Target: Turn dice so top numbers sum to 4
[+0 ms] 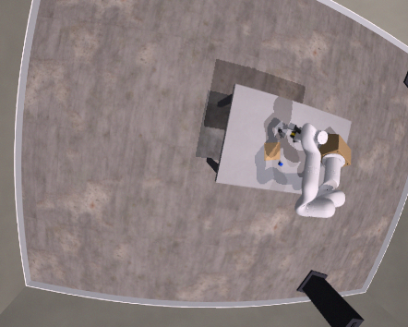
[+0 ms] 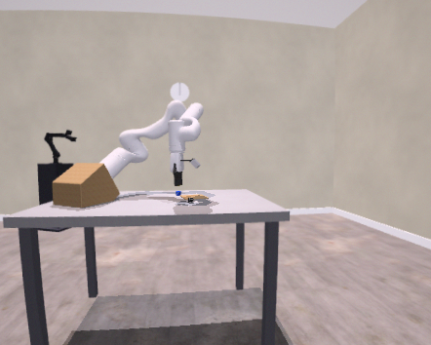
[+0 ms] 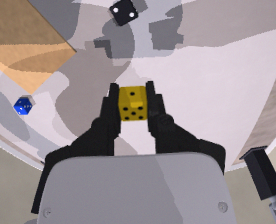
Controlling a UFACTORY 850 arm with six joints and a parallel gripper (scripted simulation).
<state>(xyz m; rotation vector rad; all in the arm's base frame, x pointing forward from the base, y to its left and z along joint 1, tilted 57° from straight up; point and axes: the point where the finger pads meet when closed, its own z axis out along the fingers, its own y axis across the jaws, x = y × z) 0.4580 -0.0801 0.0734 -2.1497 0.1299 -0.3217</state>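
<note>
My hand is 1 cm above the yellow die. The rest, counted from my hand: tan mat 18 cm to the left, 11 cm below, 4 cm ahead; black die 10 cm below, 6 cm ahead, 1 cm to the left; blue die 23 cm to the left, 10 cm below, 8 cm behind.
</note>
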